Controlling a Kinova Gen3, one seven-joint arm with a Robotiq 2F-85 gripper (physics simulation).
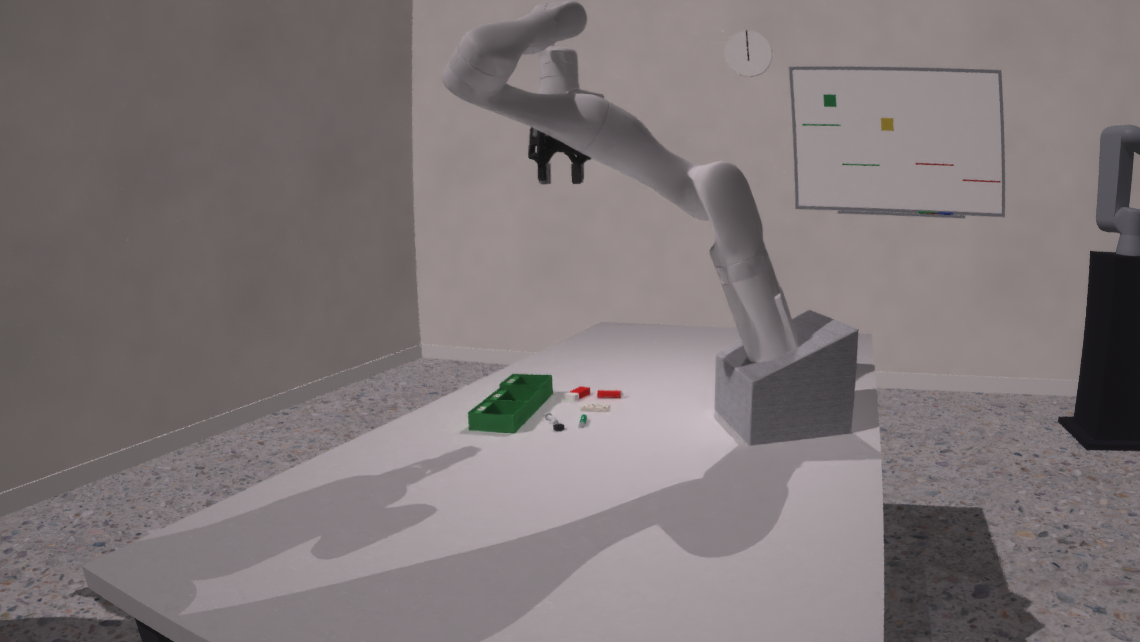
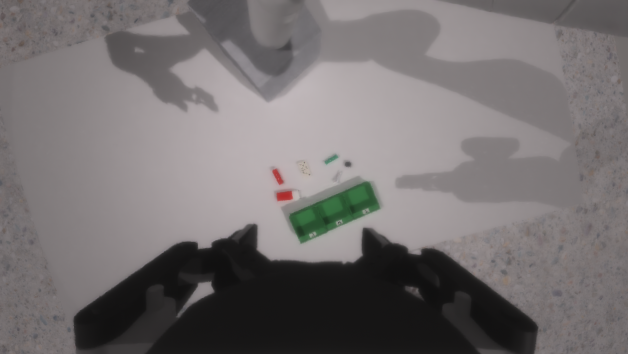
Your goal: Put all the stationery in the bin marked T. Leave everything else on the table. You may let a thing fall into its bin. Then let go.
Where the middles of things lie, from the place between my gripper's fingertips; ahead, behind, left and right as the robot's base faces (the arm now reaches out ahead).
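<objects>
Counting from my hand, I find the green bin tray (image 1: 520,395) 400 mm below, 90 mm ahead and 50 mm to the left.
</objects>
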